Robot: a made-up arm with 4 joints. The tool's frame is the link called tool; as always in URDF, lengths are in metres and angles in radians. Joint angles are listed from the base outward. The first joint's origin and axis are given. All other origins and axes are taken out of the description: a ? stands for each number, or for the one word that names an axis. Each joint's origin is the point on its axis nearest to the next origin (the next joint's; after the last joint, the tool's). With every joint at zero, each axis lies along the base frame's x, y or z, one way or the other. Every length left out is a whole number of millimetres.
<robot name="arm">
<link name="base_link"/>
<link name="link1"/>
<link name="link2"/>
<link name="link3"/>
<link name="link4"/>
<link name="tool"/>
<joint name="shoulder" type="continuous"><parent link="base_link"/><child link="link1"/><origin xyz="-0.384 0 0.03"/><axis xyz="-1 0 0"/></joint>
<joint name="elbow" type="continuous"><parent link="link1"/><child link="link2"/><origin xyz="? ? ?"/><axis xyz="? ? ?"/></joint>
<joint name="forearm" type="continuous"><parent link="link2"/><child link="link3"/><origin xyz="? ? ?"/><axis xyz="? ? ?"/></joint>
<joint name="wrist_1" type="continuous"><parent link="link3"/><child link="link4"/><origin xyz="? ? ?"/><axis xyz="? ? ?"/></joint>
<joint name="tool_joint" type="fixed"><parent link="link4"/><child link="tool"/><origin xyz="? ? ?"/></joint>
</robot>
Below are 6 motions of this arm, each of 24 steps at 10 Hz.
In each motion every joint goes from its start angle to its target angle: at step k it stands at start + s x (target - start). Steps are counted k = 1, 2, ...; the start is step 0. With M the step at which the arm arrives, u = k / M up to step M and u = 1 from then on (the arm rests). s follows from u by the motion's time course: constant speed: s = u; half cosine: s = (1 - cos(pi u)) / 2; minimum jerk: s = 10 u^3 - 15 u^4 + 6 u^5.
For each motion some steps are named. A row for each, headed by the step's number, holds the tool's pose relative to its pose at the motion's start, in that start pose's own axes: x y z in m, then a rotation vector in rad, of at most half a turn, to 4 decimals.
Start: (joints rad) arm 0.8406 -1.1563 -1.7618 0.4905
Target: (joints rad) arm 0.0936 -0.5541 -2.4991 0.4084
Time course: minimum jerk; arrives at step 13
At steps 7, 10, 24:
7: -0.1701 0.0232 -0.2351 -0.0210 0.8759 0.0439
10: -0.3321 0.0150 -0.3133 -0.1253 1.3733 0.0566
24: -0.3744 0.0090 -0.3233 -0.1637 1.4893 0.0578

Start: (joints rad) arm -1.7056 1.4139 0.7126 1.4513
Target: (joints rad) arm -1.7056 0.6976 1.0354 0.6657
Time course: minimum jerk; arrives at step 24
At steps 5, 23, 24:
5: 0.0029 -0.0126 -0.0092 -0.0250 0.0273 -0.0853
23: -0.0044 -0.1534 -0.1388 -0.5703 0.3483 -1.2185
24: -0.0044 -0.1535 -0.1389 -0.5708 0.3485 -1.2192

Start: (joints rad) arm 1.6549 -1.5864 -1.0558 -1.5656
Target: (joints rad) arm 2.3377 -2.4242 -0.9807 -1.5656
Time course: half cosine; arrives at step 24
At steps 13, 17, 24:
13: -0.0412 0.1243 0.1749 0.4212 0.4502 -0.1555
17: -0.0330 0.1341 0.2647 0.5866 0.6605 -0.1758
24: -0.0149 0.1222 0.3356 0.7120 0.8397 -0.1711

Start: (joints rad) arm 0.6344 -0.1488 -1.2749 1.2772
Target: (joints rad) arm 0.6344 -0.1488 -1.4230 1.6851
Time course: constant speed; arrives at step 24
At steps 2, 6, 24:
2: 0.0033 0.0001 -0.0016 0.0119 0.0034 0.0340
6: 0.0099 0.0007 -0.0047 0.0360 0.0089 0.1020
24: 0.0368 0.0092 -0.0183 0.1485 0.0134 0.4072

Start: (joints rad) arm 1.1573 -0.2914 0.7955 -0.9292
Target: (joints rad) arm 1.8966 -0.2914 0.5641 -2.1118
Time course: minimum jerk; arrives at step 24
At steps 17, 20, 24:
17: -0.0376 -0.2102 -0.2315 -0.0750 -0.4577 -0.5999
20: -0.0263 -0.2367 -0.2650 -0.0478 -0.5328 -0.6833
24: -0.0220 -0.2445 -0.2752 -0.0374 -0.5557 -0.7085

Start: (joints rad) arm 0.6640 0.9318 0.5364 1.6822
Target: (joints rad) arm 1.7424 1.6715 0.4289 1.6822
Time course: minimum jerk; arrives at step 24
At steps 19, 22, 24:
19: -0.1588 0.2022 0.1742 1.0700 -0.1527 0.7031
22: -0.1693 0.1957 0.1920 1.1450 -0.1769 0.7305
24: -0.1701 0.1950 0.1935 1.1515 -0.1790 0.7327

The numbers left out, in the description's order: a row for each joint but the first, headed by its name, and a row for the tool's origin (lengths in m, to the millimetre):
elbow: xyz 0 0.087 -0.158, axis 0 0 1
forearm: xyz -0.195 0.381 0, axis 0 -1 0
wrist_1: xyz 0.031 0 0.059, axis 0 0 1
tool: xyz 0.022 -0.092 0

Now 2 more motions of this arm.
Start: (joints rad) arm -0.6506 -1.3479 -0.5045 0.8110
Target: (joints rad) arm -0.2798 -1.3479 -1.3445 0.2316
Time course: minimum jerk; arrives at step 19
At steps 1, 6, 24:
1: 0.0000 -0.0002 -0.0002 0.0004 0.0005 -0.0008
6: 0.0060 -0.0226 -0.0248 0.0515 0.0729 -0.1152
24: 0.0286 -0.1150 -0.1017 0.1984 0.4466 -0.6337

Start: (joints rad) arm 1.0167 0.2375 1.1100 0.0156
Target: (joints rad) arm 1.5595 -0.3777 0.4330 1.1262
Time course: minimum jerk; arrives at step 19
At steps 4, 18, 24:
4: 0.0038 0.0077 -0.0183 -0.0497 0.0553 0.0858
18: -0.0369 -0.0223 -0.3774 -0.3869 0.9920 0.9611
24: -0.0371 -0.0226 -0.3780 -0.3868 0.9934 0.9618

